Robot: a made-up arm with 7 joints.
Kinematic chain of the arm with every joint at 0, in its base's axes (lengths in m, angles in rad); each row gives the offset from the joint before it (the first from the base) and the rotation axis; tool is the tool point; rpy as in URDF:
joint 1: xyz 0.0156 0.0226 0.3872 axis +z
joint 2: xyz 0.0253 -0.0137 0 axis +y
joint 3: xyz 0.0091 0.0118 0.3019 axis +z
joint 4: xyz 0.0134 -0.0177 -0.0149 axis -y
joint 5: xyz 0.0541 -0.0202 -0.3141 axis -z
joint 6: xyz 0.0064 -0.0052 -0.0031 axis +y
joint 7: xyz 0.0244 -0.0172 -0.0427 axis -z
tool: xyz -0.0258 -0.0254 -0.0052 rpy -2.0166 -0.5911 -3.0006
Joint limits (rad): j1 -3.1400..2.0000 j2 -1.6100..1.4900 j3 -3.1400..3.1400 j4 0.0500..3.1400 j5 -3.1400..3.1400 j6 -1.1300..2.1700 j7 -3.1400..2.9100
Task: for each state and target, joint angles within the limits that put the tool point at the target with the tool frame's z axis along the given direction. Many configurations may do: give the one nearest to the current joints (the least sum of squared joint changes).
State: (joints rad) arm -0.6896 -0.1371 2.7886 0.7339 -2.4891 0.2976 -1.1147
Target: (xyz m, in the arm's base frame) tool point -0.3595 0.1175 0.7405 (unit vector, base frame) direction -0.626 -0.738 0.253
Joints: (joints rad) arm -0.3038 -0.1339 3.1400 1.6571 -2.1248 0.0074 -0.8436
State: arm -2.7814 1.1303 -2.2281 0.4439 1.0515 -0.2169 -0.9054
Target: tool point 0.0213 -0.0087 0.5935 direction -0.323 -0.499 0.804
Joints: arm -3.1400 1.4354 -2.6972 0.2962 0.6939 -0.6631 -1.4412
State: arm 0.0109 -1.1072 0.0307 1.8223 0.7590 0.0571 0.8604
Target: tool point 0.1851 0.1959 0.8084 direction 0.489 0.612 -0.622
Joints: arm 0.2125 -0.5474 0.4954 1.3903 0.9309 -0.2457 1.0029
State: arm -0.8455 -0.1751 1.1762 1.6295 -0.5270 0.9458 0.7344
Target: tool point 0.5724 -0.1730 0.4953 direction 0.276 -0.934 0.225
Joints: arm -0.5856 0.7842 0.6969 1.8462 -1.2272 0.7632 0.1731
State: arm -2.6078 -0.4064 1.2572 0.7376 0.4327 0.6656 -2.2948
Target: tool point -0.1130 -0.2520 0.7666 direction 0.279 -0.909 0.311
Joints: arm -2.8118 -0.5514 0.7144 1.2158 0.2753 0.5716 -2.5496
